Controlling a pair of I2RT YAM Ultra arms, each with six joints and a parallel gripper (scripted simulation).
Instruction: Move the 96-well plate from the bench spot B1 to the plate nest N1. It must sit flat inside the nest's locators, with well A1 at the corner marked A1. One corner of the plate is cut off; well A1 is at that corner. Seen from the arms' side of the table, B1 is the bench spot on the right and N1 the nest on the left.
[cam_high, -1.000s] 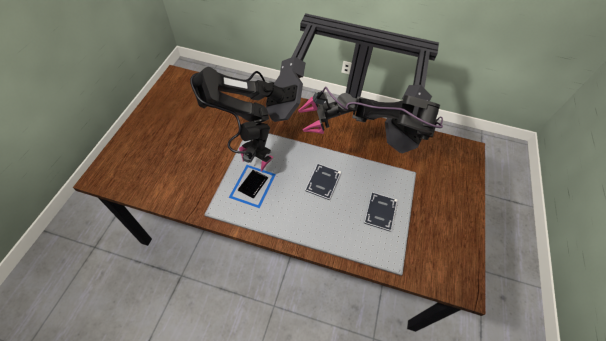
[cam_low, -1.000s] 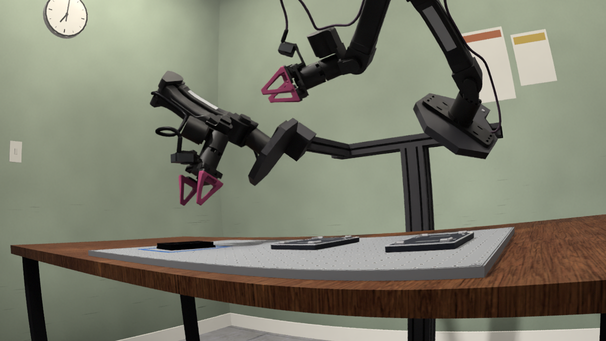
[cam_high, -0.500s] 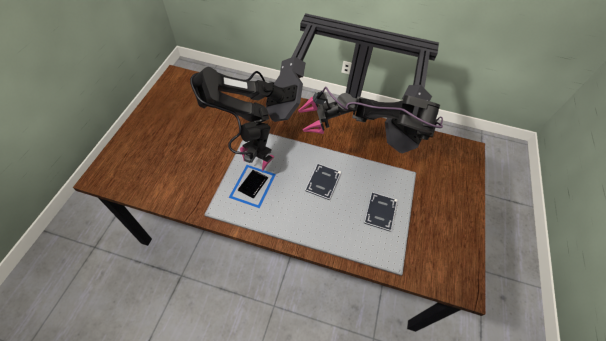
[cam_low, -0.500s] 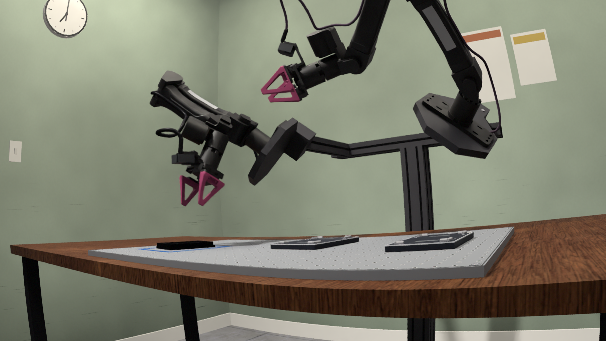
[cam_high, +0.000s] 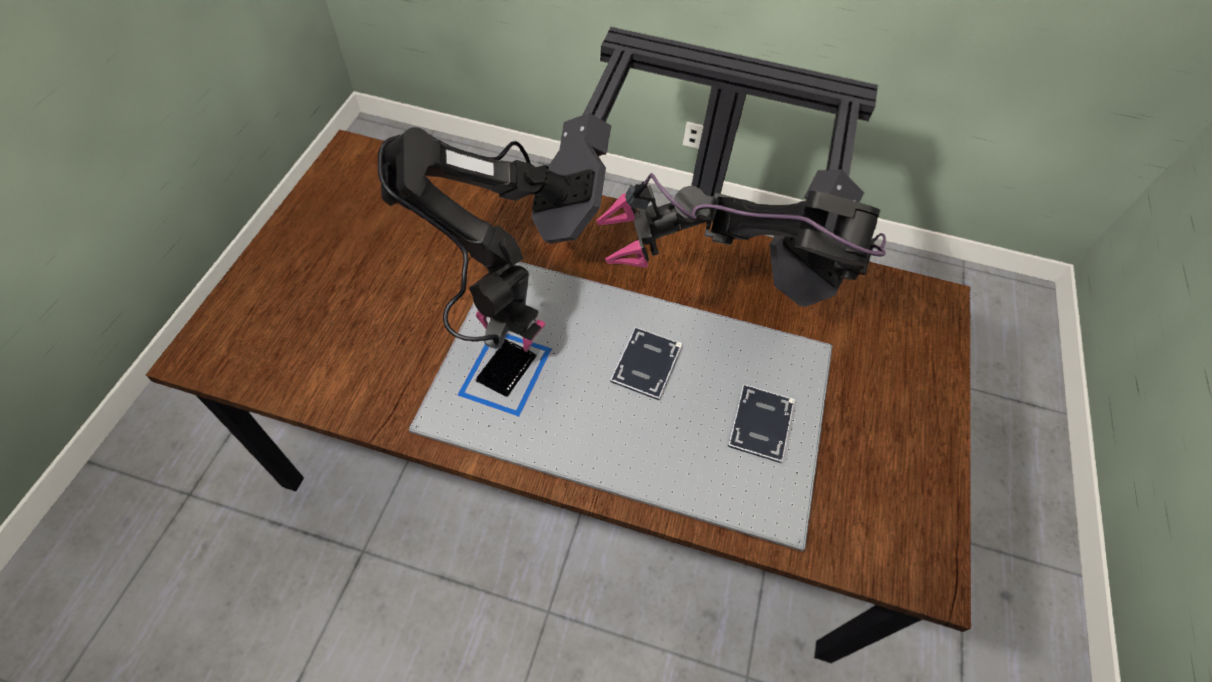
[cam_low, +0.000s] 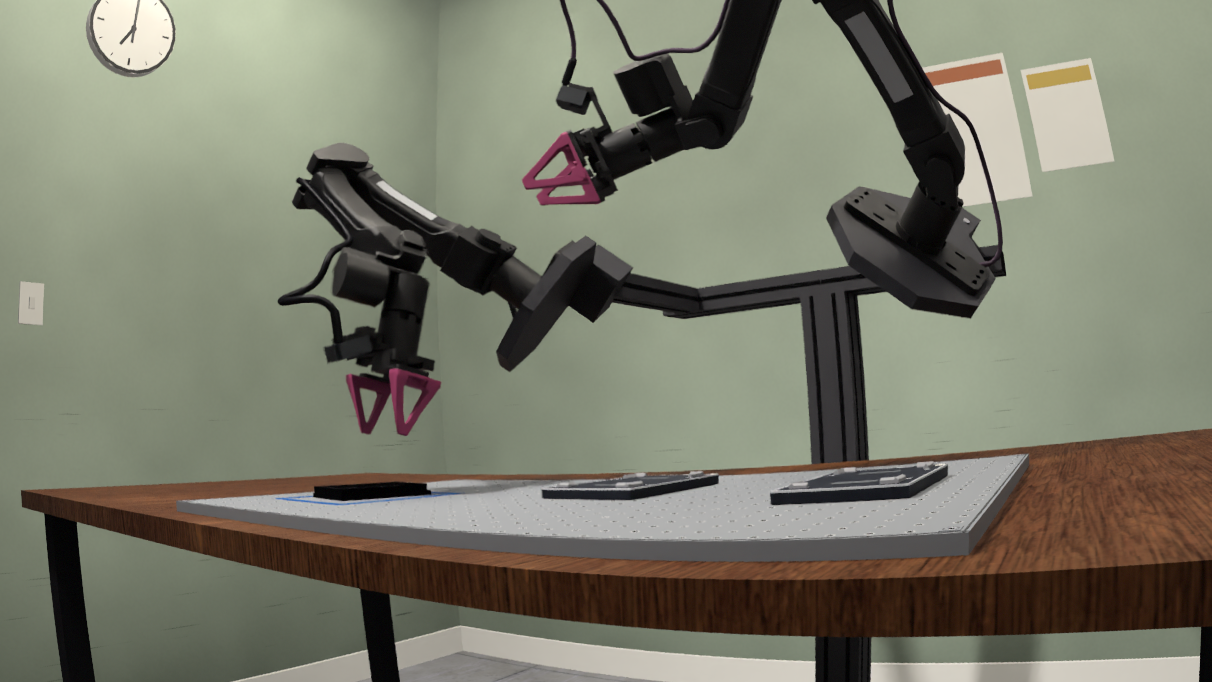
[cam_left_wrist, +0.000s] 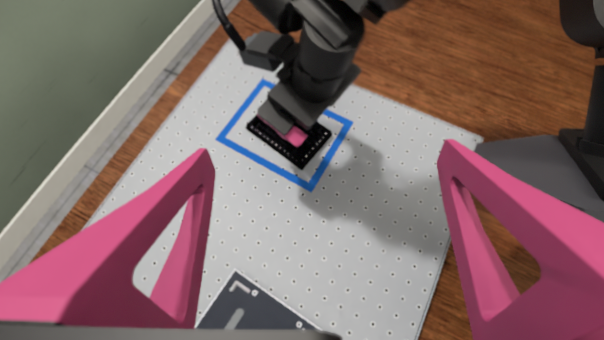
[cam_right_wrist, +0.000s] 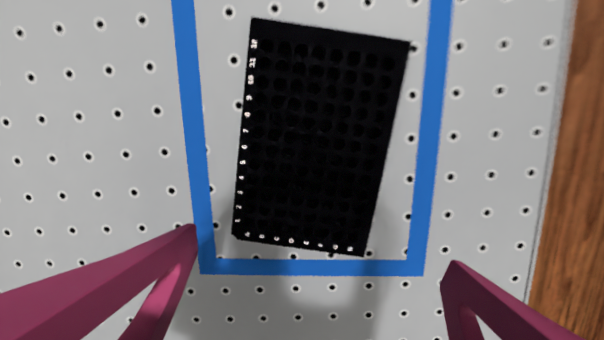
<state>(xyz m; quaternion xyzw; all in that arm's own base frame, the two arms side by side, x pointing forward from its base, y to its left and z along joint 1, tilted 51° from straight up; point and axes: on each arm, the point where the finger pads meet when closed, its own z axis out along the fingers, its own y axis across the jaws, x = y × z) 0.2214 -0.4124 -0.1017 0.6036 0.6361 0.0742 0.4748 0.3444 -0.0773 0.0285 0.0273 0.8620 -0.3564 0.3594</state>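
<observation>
Now: the black 96-well plate 80 mm below my right hand and 30 mm ahead of it. Also, from my right hand: dark nest 600 mm to the left, 80 mm below, 10 mm behind; A1 label 650 mm to the left, 80 mm behind, 70 mm below.
</observation>
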